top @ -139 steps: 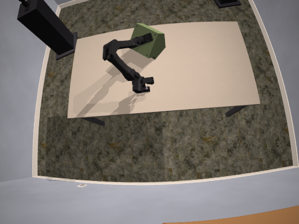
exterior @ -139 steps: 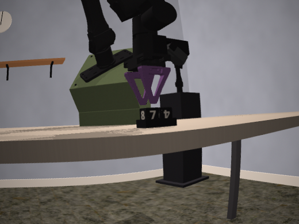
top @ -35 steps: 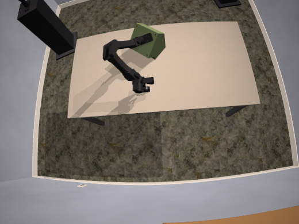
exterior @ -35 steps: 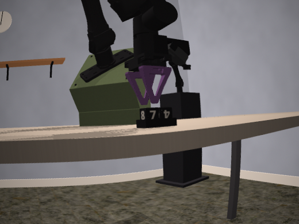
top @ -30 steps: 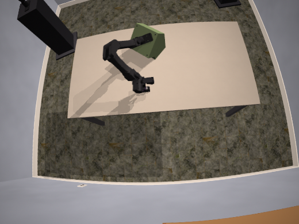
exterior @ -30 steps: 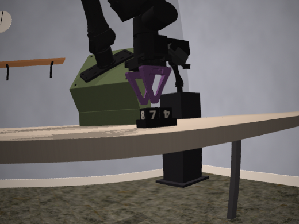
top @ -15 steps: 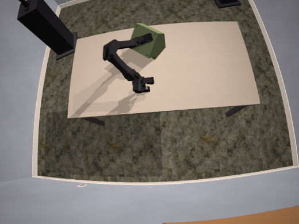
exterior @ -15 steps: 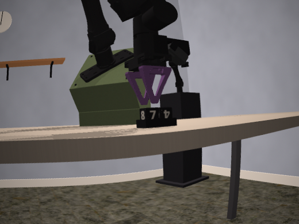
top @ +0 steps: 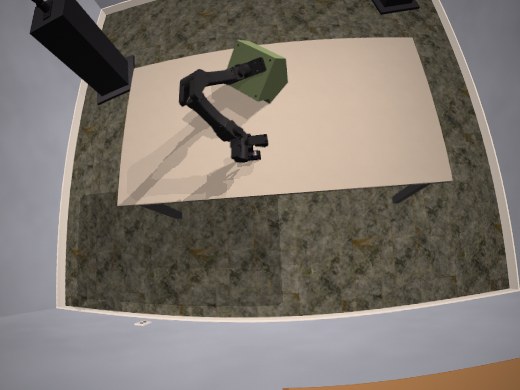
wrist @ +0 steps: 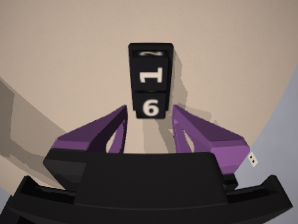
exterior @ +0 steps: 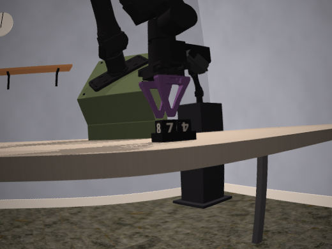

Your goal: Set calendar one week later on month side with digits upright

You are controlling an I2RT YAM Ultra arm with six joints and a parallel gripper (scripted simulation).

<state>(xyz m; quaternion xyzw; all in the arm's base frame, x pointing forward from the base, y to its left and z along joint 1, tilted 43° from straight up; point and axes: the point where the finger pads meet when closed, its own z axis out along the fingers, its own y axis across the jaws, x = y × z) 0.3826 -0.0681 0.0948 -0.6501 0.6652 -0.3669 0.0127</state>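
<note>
My hand is 20 mm to the right of the black calendar tray and 40 mm above it.
</note>
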